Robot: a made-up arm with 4 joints. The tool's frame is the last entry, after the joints.
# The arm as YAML. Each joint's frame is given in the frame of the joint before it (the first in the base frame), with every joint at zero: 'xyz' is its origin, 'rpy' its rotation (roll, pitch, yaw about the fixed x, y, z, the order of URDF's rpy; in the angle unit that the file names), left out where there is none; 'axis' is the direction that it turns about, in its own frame. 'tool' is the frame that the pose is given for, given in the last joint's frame.
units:
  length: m
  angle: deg
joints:
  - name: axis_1
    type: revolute
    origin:
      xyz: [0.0, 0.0, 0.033]
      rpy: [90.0, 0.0, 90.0]
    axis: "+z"
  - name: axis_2
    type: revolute
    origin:
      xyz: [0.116, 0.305, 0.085]
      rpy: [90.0, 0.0, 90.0]
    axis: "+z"
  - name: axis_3
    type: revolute
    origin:
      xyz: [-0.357, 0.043, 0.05]
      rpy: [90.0, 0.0, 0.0]
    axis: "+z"
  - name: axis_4
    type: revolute
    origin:
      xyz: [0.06, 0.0, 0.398]
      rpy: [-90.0, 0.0, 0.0]
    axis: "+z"
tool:
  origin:
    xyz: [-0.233, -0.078, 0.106]
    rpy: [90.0, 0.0, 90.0]
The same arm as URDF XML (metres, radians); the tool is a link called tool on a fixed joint. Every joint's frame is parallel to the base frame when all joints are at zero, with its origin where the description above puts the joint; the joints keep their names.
<robot name="arm">
<link name="base_link"/>
<link name="link1"/>
<link name="link2"/>
<link name="link3"/>
<link name="link4"/>
<link name="tool"/>
<joint name="axis_1" type="continuous"><parent link="base_link"/><child link="link1"/><origin xyz="0 0 0.033" rpy="0 0 0"/><axis xyz="1 0 0"/></joint>
<joint name="axis_2" type="continuous"><parent link="link1"/><child link="link2"/><origin xyz="0.085 0.116 0.305" rpy="0 0 0"/><axis xyz="0 1 0"/></joint>
<joint name="axis_3" type="continuous"><parent link="link2"/><child link="link3"/><origin xyz="0.043 0.05 -0.357" rpy="0 0 0"/><axis xyz="-1 0 0"/></joint>
<joint name="axis_4" type="continuous"><parent link="link3"/><child link="link4"/><origin xyz="-0.398 0 0.06" rpy="0 0 0"/><axis xyz="0 1 0"/></joint>
<joint name="tool_joint" type="fixed"><parent link="link4"/><child link="tool"/><origin xyz="-0.078 0.106 -0.233" rpy="0 0 0"/></joint>
</robot>

